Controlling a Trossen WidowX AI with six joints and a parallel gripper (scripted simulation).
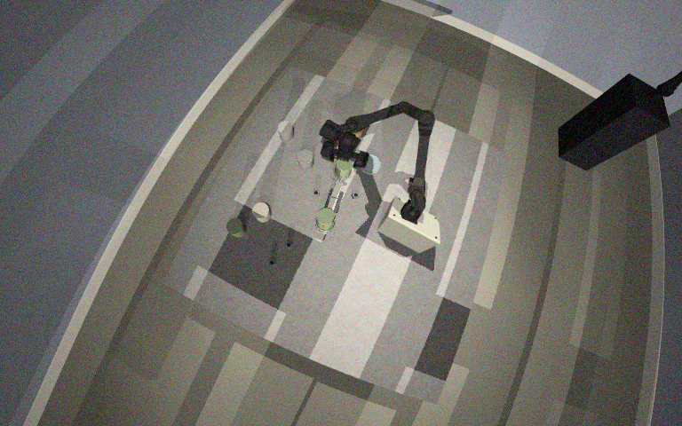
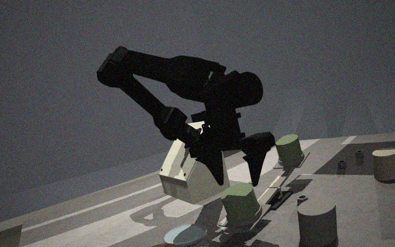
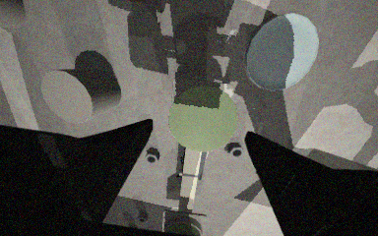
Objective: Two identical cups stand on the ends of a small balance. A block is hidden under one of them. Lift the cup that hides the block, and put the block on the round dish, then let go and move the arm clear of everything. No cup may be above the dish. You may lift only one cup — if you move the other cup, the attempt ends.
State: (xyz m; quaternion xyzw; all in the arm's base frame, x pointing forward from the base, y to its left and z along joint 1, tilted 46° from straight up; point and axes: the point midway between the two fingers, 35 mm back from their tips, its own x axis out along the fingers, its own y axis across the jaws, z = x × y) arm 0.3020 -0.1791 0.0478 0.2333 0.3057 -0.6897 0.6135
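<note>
Now: gripper tip 60 mm above the grey block. From my gripper tip the other things lie so: pale blue round dish (110 mm behind, 100 mm below, 90 mm to the right); then cream cylinder (310 mm to the left, 240 mm ahead, 70 mm below); then balance (140 mm to the left, 60 mm below, 10 mm behind).
</note>
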